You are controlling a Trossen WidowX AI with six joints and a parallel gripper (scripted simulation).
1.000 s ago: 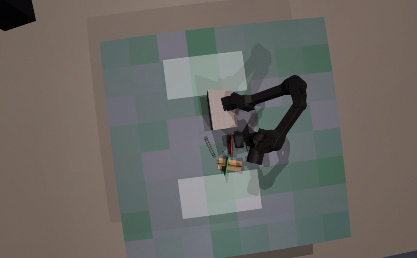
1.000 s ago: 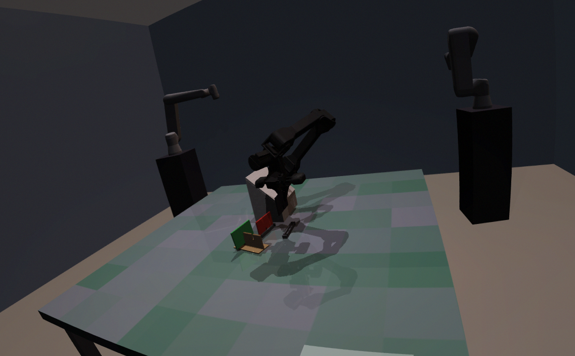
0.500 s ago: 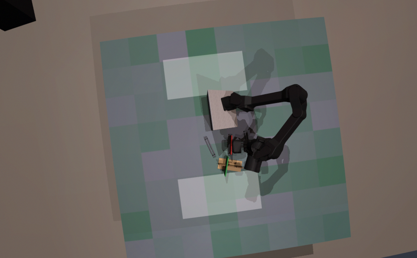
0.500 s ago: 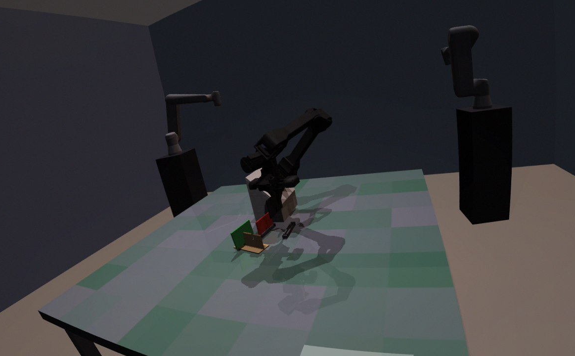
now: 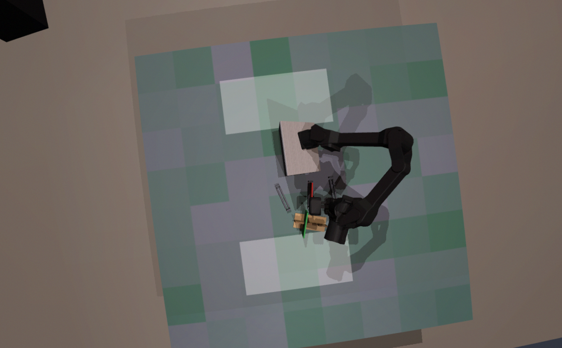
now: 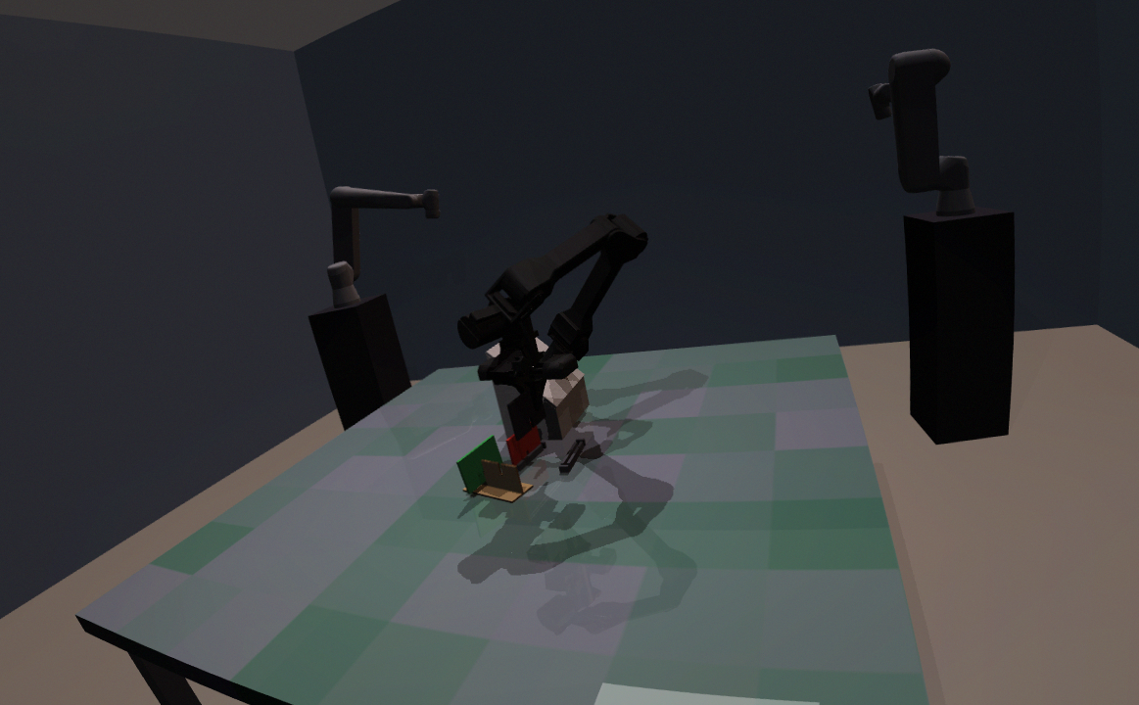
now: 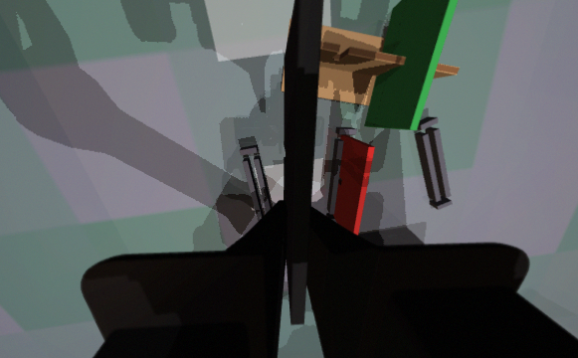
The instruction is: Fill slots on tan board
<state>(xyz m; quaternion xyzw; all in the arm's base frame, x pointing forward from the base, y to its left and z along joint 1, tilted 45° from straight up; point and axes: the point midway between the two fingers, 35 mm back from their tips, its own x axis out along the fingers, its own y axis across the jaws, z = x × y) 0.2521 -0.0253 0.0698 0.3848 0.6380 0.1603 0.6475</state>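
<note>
Now: gripper tip 6 cm short of the tan board, 9 cm to the left of it and 10 cm above it. Also, from my gripper tip: red board 5 cm behind, 6 cm to the right, 10 cm below; then green board 5 cm ahead, 11 cm to the right, 8 cm below; then black board 3 cm ahead, 1 cm to the right.
</note>
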